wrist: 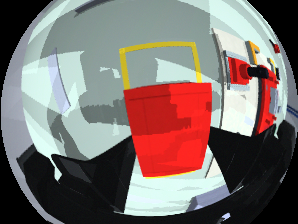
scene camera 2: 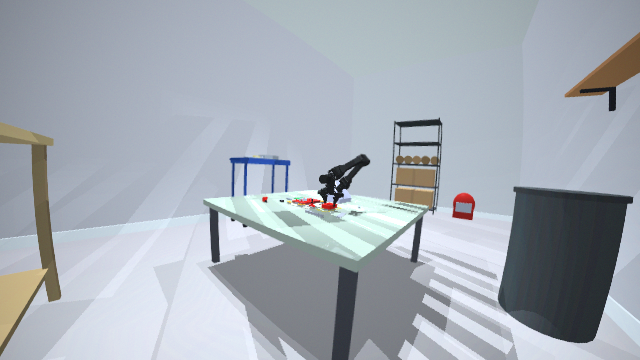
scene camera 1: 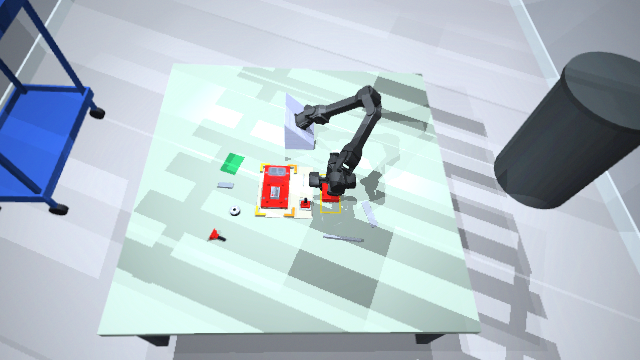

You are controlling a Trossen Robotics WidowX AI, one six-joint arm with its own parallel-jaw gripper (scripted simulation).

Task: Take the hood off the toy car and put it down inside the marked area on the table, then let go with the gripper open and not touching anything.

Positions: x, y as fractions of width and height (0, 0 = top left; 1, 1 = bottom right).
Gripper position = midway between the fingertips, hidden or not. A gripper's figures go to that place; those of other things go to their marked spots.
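Lens distances: my gripper (wrist: 0.58, 0.60), 10 cm from the lens; a red hood (wrist: 0.57, 0.55), 8 cm from the lens.
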